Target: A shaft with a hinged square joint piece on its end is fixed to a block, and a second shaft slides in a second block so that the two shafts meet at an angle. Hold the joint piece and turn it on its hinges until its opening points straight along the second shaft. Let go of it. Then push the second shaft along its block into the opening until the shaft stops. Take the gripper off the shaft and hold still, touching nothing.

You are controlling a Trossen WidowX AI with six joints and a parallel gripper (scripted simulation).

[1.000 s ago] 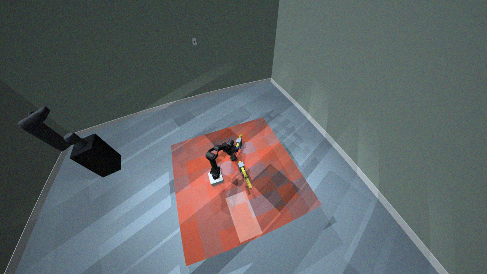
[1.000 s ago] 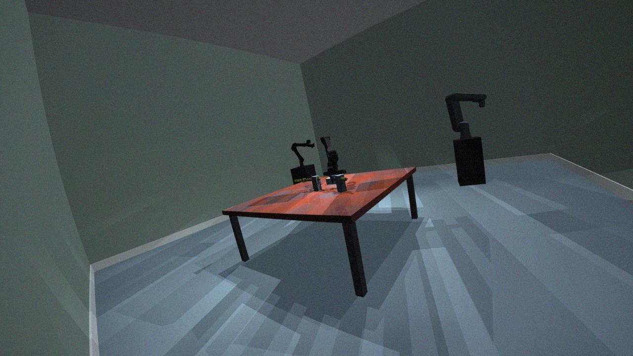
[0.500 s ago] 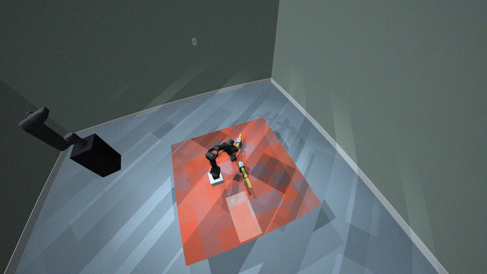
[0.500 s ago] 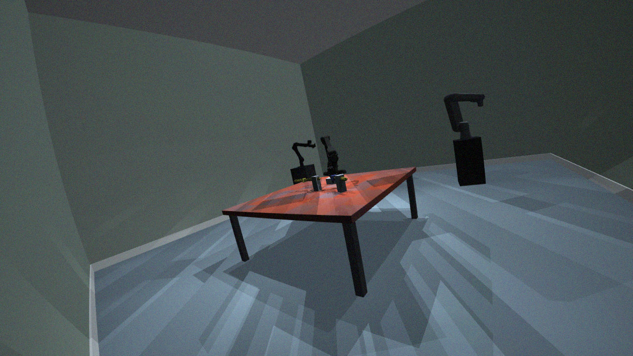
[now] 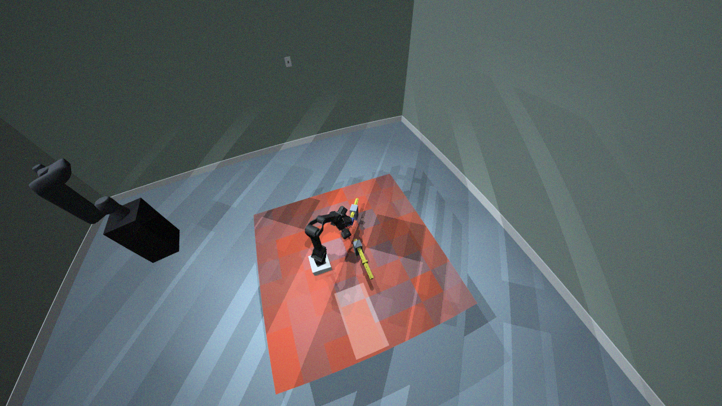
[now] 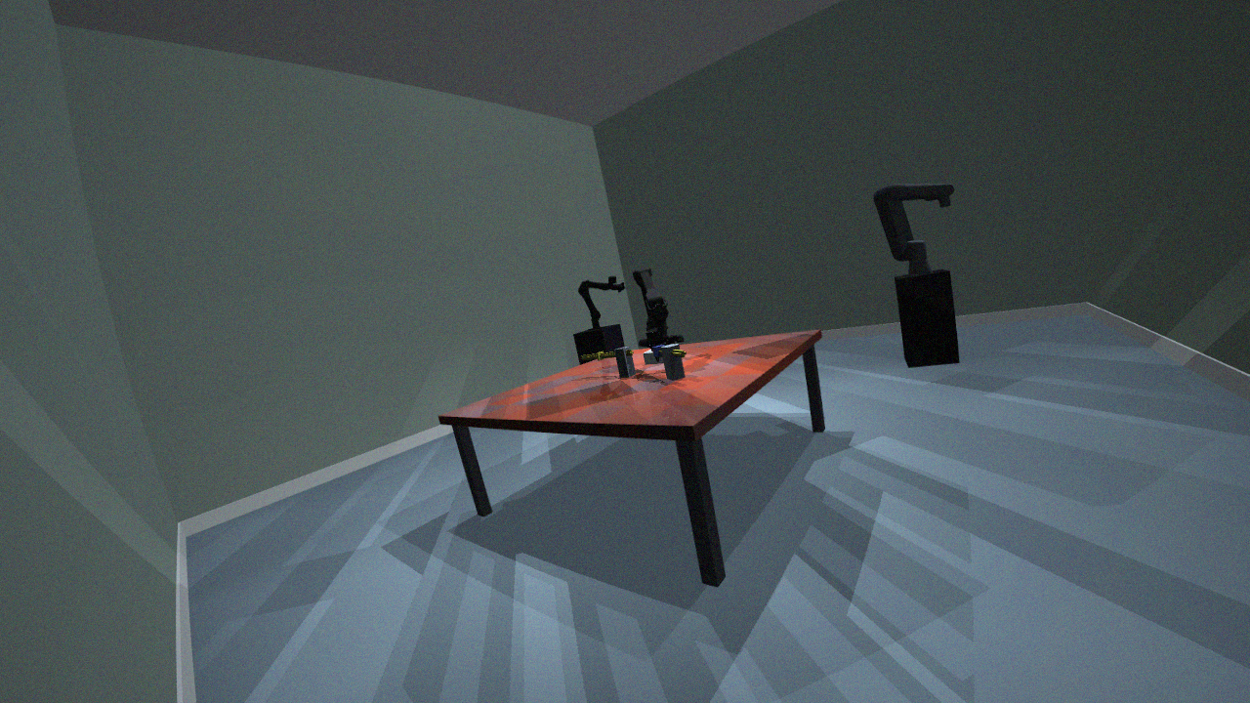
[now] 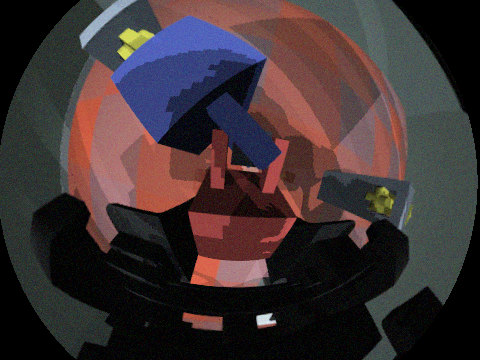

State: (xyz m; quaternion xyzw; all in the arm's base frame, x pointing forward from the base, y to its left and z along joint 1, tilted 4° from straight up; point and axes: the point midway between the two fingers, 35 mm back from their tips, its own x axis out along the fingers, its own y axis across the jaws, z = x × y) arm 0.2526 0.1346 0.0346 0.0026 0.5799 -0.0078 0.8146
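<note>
My gripper tip is 40 mm below the joint piece.
</note>
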